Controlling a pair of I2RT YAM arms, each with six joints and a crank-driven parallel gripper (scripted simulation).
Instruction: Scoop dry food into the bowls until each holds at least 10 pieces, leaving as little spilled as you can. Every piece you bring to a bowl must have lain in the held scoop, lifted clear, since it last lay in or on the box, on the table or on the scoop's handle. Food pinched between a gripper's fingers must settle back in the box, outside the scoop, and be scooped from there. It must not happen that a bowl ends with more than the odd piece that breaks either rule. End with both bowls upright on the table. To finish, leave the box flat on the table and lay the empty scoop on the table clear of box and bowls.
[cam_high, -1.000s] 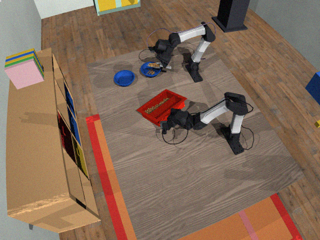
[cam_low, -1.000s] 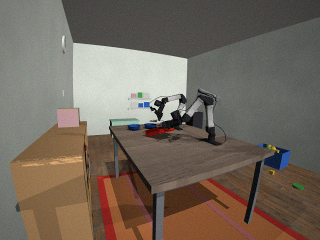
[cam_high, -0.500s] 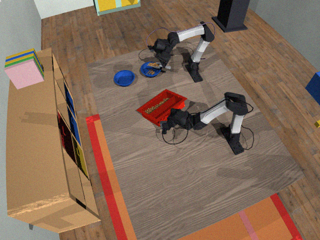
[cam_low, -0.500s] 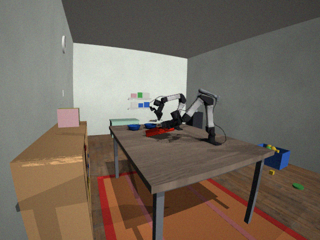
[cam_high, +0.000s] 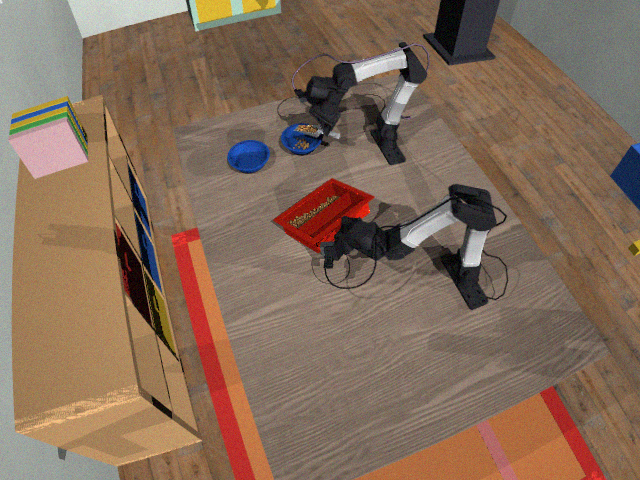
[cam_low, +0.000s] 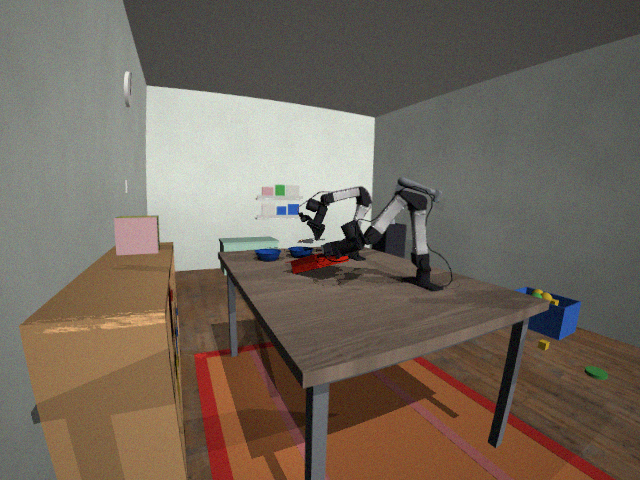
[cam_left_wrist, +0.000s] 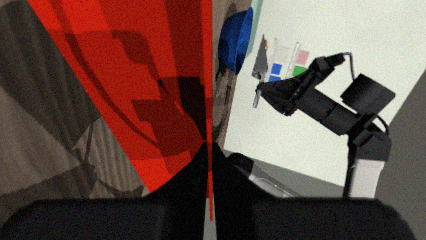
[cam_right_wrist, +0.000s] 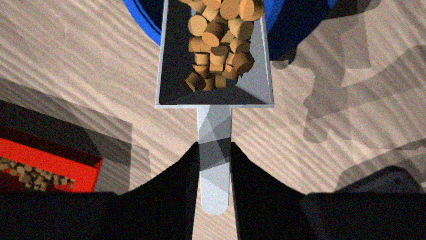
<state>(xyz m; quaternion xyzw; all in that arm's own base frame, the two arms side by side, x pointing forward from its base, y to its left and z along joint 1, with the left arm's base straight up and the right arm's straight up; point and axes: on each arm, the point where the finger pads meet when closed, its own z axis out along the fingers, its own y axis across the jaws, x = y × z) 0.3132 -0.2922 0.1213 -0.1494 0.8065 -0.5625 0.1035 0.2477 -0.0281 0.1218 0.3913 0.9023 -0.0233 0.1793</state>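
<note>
Right now the red box is 4 cm ahead of my left hand, 8 cm to the right of it and 5 cm below it. The rest, counted from my left hand: grey scoop 5 cm behind, 42 cm to the right, 1 cm below.
</note>
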